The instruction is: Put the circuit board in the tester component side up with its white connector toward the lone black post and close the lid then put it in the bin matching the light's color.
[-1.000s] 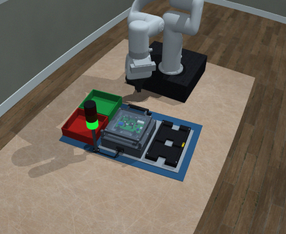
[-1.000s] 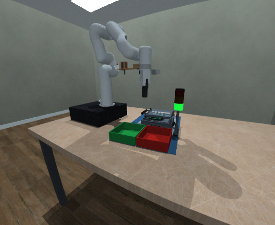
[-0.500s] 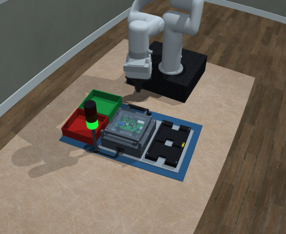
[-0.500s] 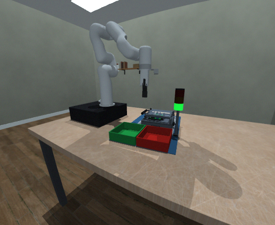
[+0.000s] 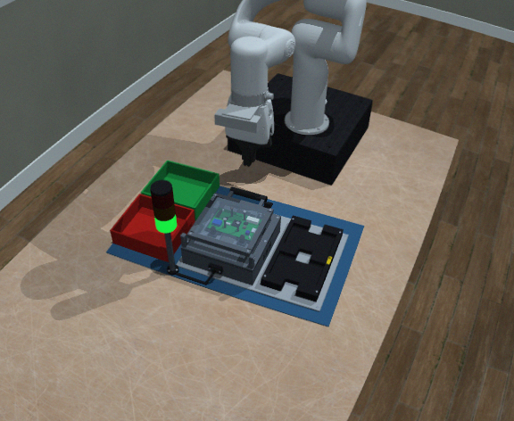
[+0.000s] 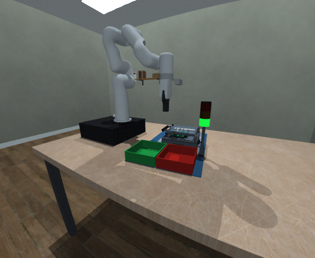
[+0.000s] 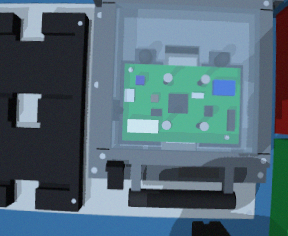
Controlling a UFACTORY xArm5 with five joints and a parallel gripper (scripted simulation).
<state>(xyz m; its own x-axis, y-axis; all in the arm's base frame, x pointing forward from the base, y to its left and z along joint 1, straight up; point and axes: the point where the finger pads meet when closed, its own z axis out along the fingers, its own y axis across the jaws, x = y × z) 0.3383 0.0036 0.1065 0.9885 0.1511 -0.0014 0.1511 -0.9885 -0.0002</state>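
Now: the black latch 12 cm below my hand, 6 cm to the left of it and 1 cm ahead of it. Also, from my hand: lid: 12 cm below, 9 cm ahead, 1 cm to the left; green circuit board: 14 cm below, 8 cm ahead, 1 cm to the left; green bin: 20 cm to the right, 19 cm below, 1 cm ahead.
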